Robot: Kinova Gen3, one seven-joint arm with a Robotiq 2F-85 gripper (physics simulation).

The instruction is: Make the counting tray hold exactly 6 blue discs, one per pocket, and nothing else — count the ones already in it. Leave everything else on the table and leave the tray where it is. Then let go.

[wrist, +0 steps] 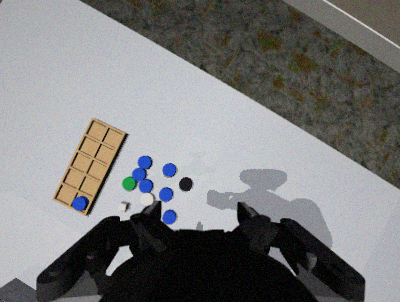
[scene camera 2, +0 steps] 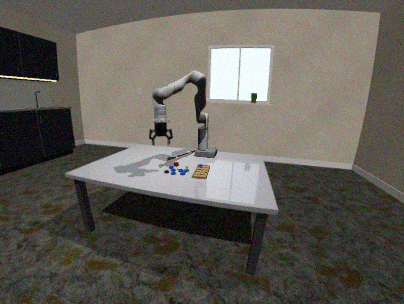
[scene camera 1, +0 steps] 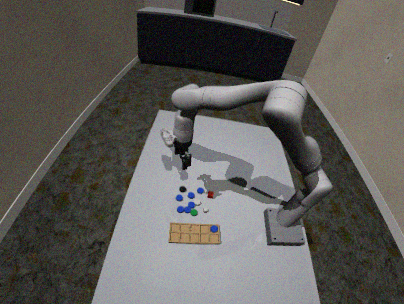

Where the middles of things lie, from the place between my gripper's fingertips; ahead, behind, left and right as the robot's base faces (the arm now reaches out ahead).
Labels:
Right now my hand is 25 cm to the right of the wooden counting tray (scene camera 1: 183, 233), 18 cm above it and 9 cm past it.

